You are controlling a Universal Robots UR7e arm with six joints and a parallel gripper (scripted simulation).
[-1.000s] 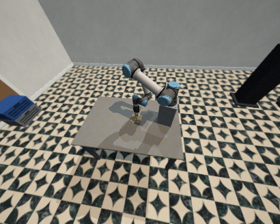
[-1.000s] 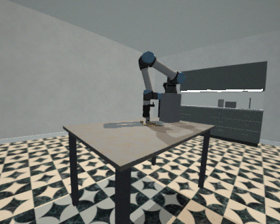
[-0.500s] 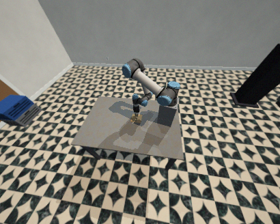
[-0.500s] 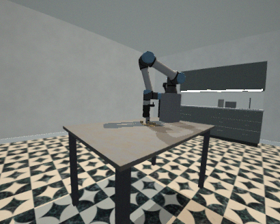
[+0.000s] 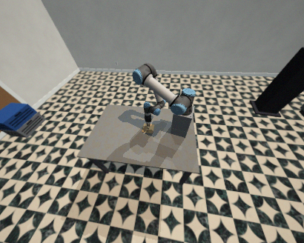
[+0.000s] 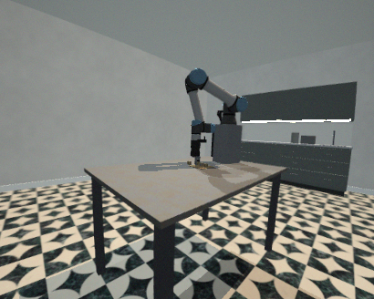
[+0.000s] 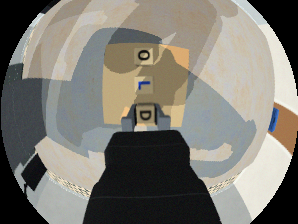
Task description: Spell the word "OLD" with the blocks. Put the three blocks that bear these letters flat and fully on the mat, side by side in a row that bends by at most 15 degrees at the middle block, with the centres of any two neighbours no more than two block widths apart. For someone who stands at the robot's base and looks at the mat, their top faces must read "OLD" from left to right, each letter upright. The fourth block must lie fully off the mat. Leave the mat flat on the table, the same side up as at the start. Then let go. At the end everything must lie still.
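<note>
Right now the tan mat is 4 cm to the left of my hand, 2 cm below it and 1 cm behind it.
</note>
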